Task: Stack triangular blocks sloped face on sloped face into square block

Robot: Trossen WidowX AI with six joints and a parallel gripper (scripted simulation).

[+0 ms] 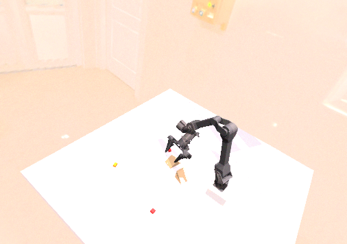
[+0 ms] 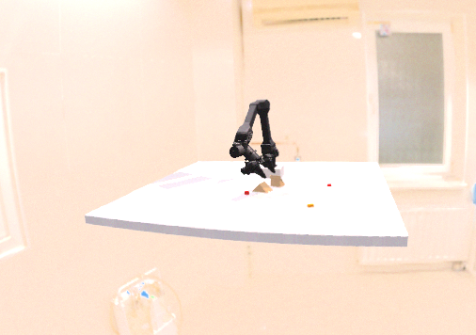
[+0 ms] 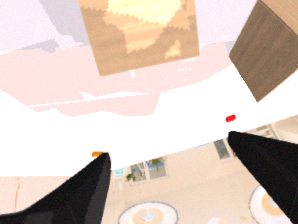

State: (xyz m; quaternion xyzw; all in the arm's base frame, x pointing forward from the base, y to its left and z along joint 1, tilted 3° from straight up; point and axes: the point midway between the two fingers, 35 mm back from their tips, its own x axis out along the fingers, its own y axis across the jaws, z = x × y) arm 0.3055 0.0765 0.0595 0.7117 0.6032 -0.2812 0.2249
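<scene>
Right now the small red cube is 10 cm to the right of my gripper tip, 8 cm ahead of it and 7 cm below it. Also, from my gripper tip: small yellow cube 24 cm to the left, 20 cm ahead, 7 cm below.
</scene>
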